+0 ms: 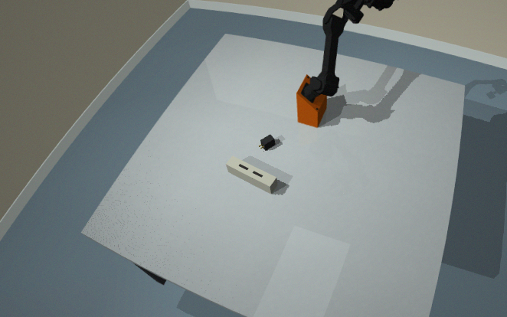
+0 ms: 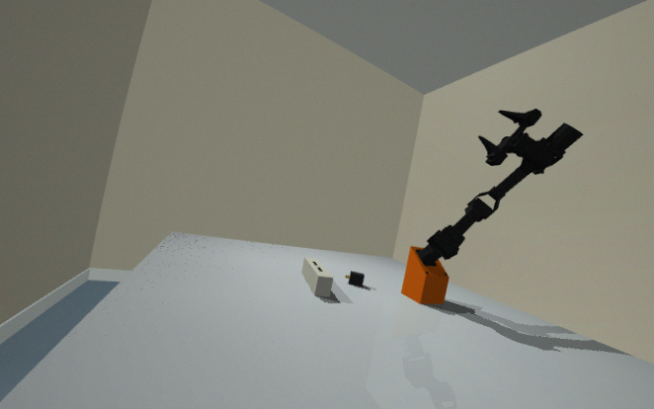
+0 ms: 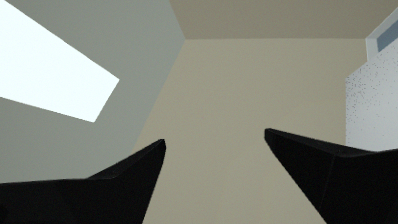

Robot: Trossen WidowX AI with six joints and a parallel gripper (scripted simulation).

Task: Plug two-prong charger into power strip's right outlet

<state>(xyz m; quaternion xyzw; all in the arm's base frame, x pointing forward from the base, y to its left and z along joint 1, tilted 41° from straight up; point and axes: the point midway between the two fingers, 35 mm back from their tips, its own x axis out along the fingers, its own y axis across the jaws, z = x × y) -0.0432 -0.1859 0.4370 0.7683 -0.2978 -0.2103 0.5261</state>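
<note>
My gripper tip is 590 mm above the dark grey charger, 250 mm to the left of it and 220 mm short of it.
</note>
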